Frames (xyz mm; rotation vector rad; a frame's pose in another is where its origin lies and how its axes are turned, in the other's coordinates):
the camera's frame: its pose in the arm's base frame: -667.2 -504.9 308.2 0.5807 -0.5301 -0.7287
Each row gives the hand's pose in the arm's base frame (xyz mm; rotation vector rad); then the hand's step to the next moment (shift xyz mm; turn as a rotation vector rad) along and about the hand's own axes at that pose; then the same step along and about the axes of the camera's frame.
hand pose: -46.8 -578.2 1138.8 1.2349 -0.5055 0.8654
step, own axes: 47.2 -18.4 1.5 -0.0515 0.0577 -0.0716
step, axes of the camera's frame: 25.1 42.3 -12.3 -0.1020 -0.0193 0.0182
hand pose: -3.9 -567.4 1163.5 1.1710 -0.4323 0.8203
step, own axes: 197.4 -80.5 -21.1 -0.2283 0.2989 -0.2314
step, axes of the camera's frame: 81.5 179.7 -83.3 -0.3989 -0.1028 0.1591
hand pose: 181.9 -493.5 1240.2 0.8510 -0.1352 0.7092
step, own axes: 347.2 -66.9 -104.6 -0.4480 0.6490 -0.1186
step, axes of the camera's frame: 21.2 282.7 -235.8 -0.5497 -0.1542 0.5569
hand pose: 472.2 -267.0 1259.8 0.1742 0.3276 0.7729
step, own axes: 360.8 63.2 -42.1 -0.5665 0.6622 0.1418
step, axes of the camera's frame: -130.4 200.0 -281.0 -0.4193 -0.0248 0.7766
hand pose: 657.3 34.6 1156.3 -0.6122 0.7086 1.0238
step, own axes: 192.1 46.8 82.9 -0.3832 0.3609 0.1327
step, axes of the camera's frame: -133.2 64.9 -154.9 -0.2146 0.0412 0.4969
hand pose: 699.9 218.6 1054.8 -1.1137 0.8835 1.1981
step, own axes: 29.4 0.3 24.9 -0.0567 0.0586 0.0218
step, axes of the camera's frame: -26.0 6.7 -27.6 -0.0367 0.0047 0.0759
